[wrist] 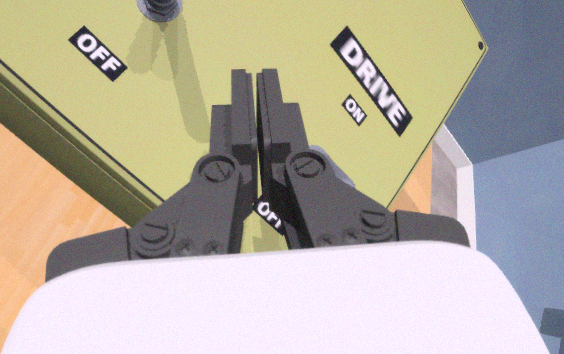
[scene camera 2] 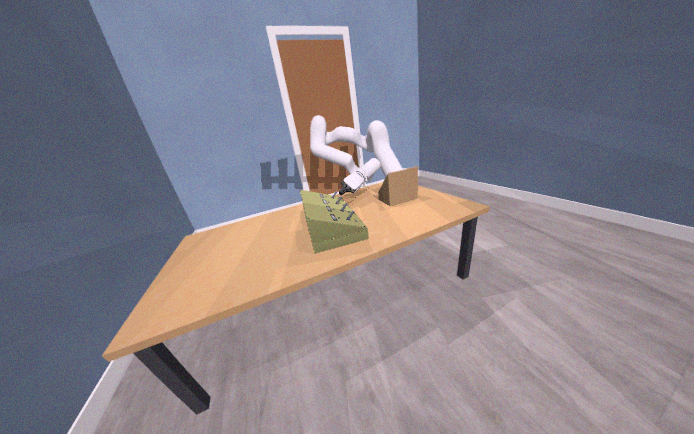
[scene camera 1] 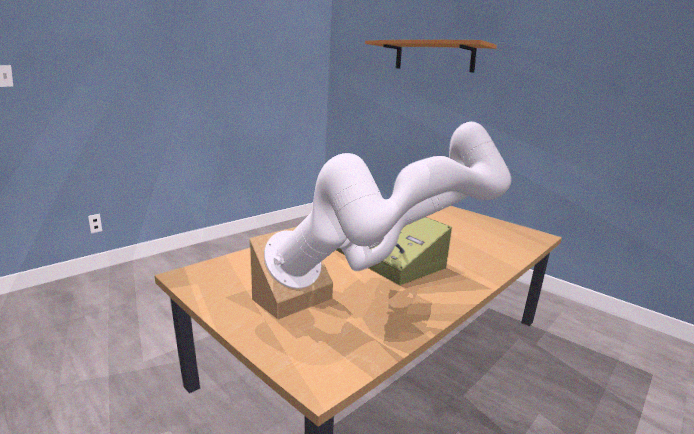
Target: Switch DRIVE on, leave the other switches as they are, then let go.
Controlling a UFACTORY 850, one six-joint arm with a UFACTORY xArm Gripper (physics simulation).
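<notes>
The green sloped switch box stands on the table. In the wrist view the DRIVE label lies right of my fingertips, with the ON label below it and part of an OFF label between my finger linkages. A sliver of grey metal shows behind my right finger; the DRIVE lever's position is hidden. My gripper is shut and empty, over the DRIVE end of the panel. The arm hides it in scene camera 1.
A neighbouring switch's collar shows at the wrist view's top edge, above another OFF label. Other levers stand along the panel. The arm's wooden base block stands on the table.
</notes>
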